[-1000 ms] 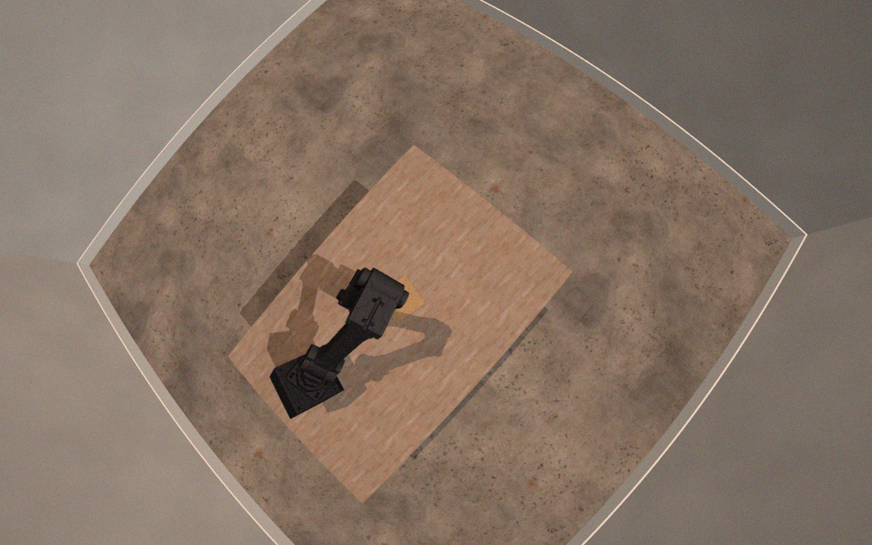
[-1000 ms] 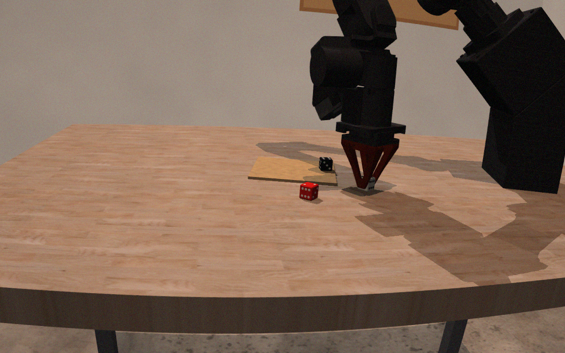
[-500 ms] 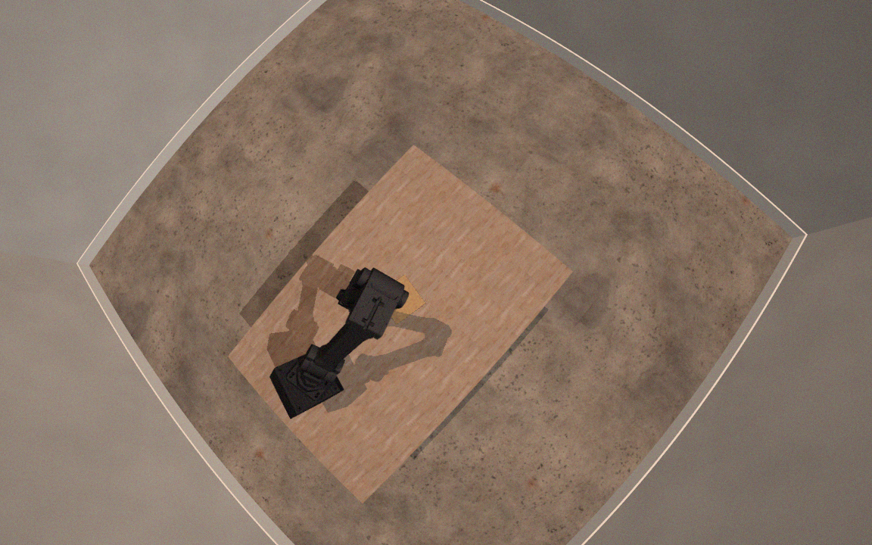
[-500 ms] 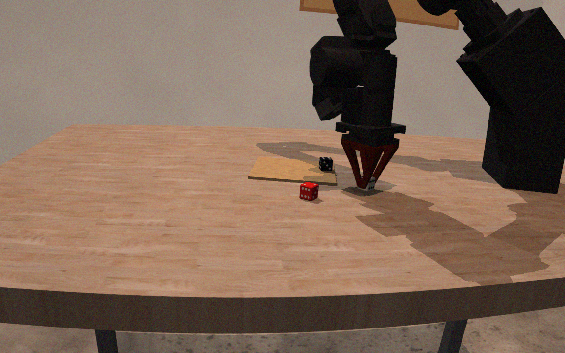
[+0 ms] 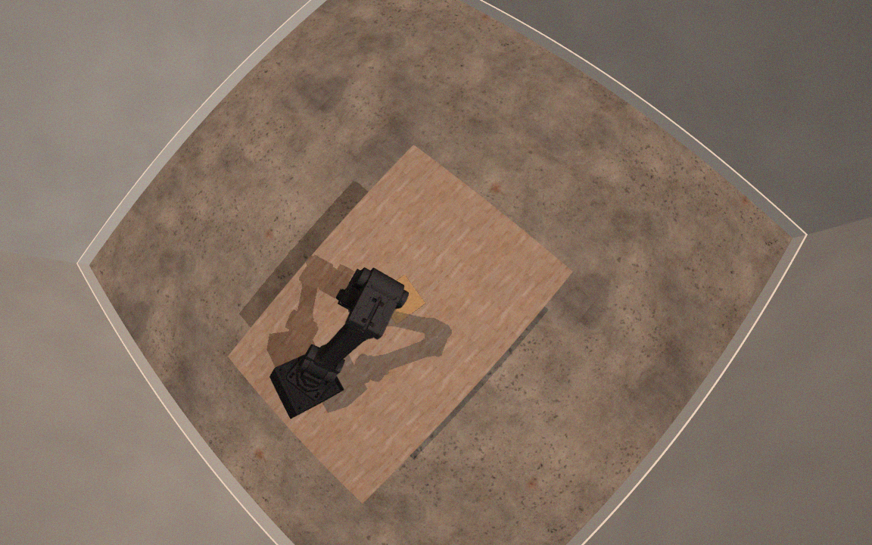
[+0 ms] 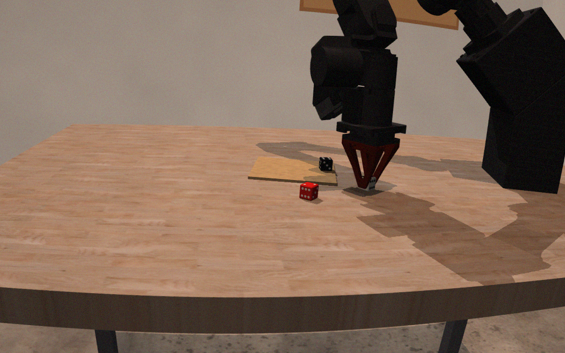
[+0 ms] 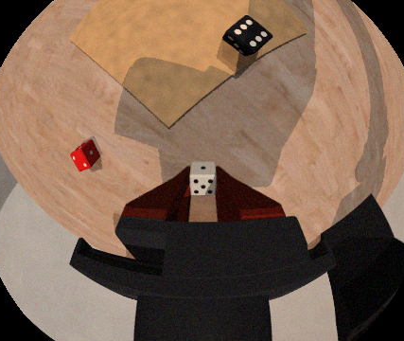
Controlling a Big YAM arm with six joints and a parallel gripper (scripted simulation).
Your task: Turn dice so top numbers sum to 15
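The tan mat lies 6 cm ahead of my hand, 12 cm to the right of it and 1 cm below it. Round my hand: red die (11 cm ahead, 2 cm to the left); black die (1 cm ahead, 11 cm to the right); white die (right at my hand).
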